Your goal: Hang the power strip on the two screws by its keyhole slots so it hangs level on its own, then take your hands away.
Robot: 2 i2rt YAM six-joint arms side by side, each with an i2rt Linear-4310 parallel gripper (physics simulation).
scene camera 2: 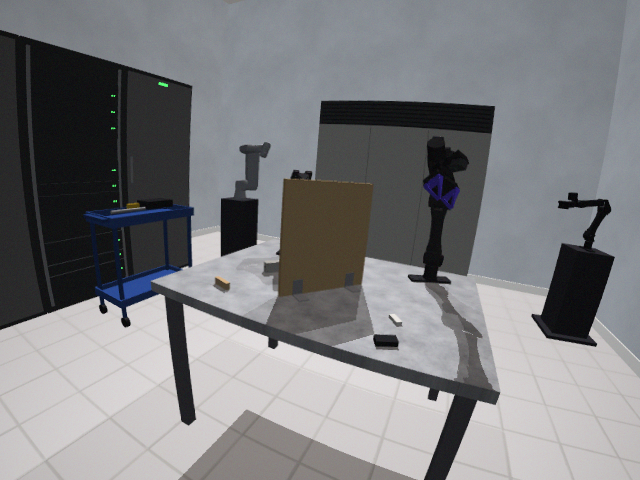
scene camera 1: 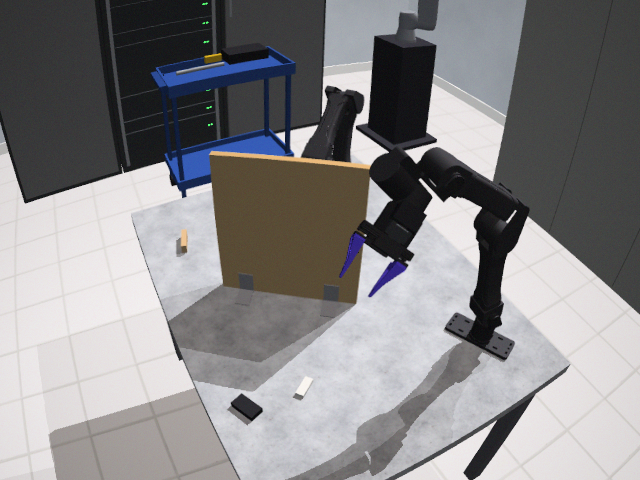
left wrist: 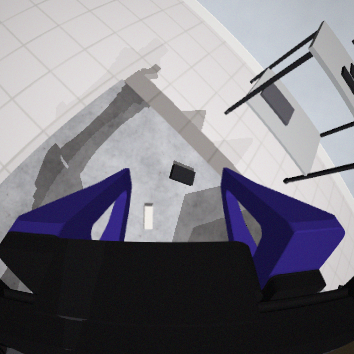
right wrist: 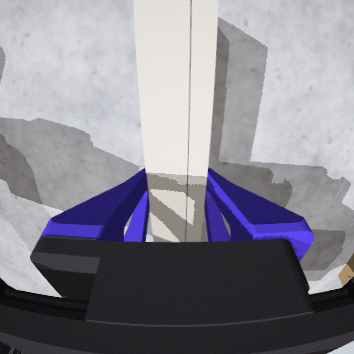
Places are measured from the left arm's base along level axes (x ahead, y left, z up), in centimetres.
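Pixels of known places: left gripper, fingertip midpoint: (scene camera 2: 445, 204) (scene camera 1: 354, 287) (left wrist: 175, 176); right gripper, fingertip midpoint: (right wrist: 176, 175); left arm's base, link origin: (scene camera 2: 429, 279) (scene camera 1: 480, 337).
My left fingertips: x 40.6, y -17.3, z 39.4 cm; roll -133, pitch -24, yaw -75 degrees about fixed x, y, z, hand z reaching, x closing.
Ahead of a thing's pixels: the offset from my left fingertips to its top centre. Level surfaces: height alone.
The long white power strip @[dy -46.1, dx -42.3, dz -34.8 cm] (right wrist: 172, 100) runs away from my right gripper (right wrist: 176, 175), which is shut on it above the table. A pale end, apparently the strip's (scene camera 2: 270, 266), shows past the board's left edge in scene camera 2. The upright tan board @[dy -33.6, dx -22.1, dz +2.6 cm] (scene camera 1: 289, 222) (scene camera 2: 325, 232) hides my right gripper from both scene cameras. The board's screw side faces away from them; a corner of the board (right wrist: 346, 274) with a small bright spot shows in the right wrist view. My left gripper (scene camera 1: 355, 286) (scene camera 2: 440, 193) (left wrist: 175, 176) is open and empty, in the air beside the board's right edge.
On the grey table @[dz -39.4 cm] (scene camera 1: 413, 335) (scene camera 2: 429, 361) lie a black block @[dy -16.2, dx +13.8, dz -37.8 cm] (scene camera 1: 246, 406) (scene camera 2: 385, 340) (left wrist: 182, 173), a white block @[dy -10.1, dx +0.5, dz -38.3 cm] (scene camera 1: 303, 387) (scene camera 2: 395, 319) (left wrist: 148, 216) and an orange-tan block @[dy -72.2, dx -16.9, dz -36.6 cm] (scene camera 1: 184, 241) (scene camera 2: 222, 283). A blue cart (scene camera 1: 232, 77) (scene camera 2: 155, 214) stands behind the table.
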